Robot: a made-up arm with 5 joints. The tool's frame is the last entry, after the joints.
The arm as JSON. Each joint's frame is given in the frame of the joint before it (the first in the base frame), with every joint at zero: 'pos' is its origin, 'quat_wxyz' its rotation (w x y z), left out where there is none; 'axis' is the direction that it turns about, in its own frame. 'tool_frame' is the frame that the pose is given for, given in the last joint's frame.
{
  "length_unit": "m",
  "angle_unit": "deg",
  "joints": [
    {
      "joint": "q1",
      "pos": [
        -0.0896,
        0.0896,
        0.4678
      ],
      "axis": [
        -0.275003,
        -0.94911,
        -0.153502
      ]
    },
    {
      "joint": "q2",
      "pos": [
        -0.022,
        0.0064,
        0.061
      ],
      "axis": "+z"
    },
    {
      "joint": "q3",
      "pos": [
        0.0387,
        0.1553,
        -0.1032
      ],
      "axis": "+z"
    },
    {
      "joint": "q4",
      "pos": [
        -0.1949,
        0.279,
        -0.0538
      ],
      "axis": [
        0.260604,
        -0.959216,
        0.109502
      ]
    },
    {
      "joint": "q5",
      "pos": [
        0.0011,
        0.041,
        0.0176
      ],
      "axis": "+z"
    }
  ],
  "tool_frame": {
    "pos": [
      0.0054,
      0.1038,
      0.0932
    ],
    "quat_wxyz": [
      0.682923,
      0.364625,
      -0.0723,
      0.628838
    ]
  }
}
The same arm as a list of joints. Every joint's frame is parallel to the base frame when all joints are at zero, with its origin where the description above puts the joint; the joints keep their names.
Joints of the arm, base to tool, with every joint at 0 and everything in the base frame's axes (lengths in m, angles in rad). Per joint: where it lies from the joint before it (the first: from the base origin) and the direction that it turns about. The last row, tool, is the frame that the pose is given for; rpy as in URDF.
q1: axis -0.275003 -0.94911 -0.153502 offset -0.0896 0.0896 0.4678
q2: axis +z offset -0.022 0.0064 0.061
q3: axis +z offset 0.0387 0.1553 -0.1032
q4: axis 0.260604 -0.959216 0.109502 offset -0.1949 0.279 -0.0538
q5: axis +z offset 0.0011 0.041 0.0176
tool: offset 0.0054 0.1038 0.0932 rpy 0.5124 -0.5912 1.3292

